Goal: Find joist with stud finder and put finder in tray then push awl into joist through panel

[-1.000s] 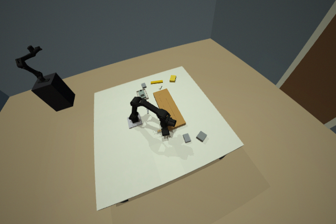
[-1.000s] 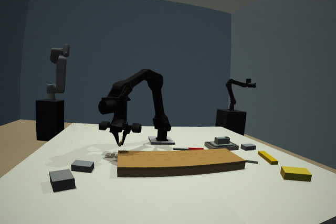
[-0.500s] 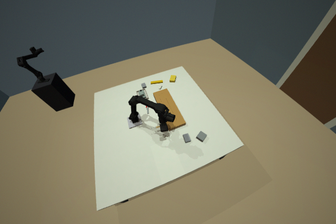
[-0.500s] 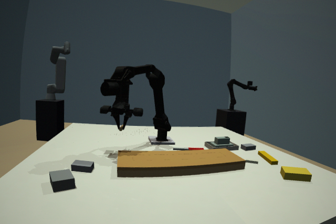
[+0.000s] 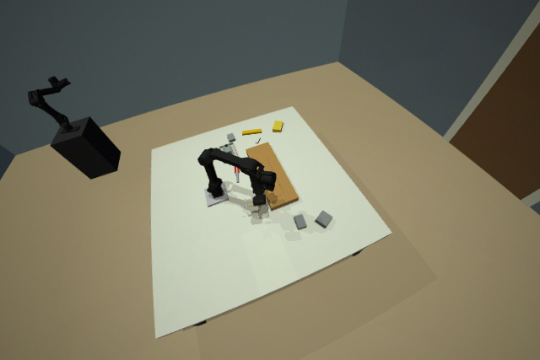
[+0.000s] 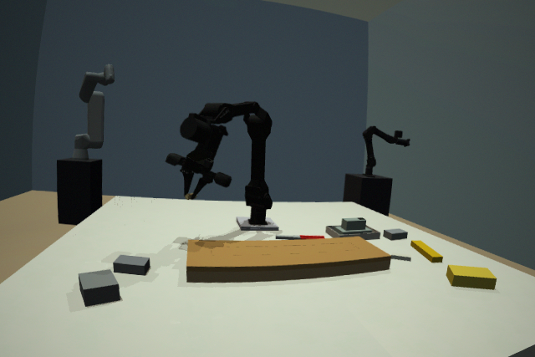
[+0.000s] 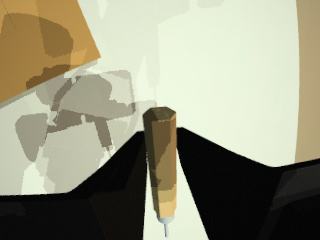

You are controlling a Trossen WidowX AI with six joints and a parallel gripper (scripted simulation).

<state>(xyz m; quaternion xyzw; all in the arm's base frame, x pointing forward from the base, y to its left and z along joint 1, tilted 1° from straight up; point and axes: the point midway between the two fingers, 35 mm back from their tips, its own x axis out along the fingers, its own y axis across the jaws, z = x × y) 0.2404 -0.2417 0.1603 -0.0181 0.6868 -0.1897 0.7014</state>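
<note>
The wooden-handled pointed tool lies 6 cm behind my gripper tip and 1 cm to the left of it. From my gripper tip the other things lie so: grey tray 9 cm behind, 57 cm to the left, 13 cm below; then red-handled tool 8 cm behind, 36 cm to the left, 14 cm below; then stud finder 9 cm behind, 59 cm to the left, 10 cm below.
</note>
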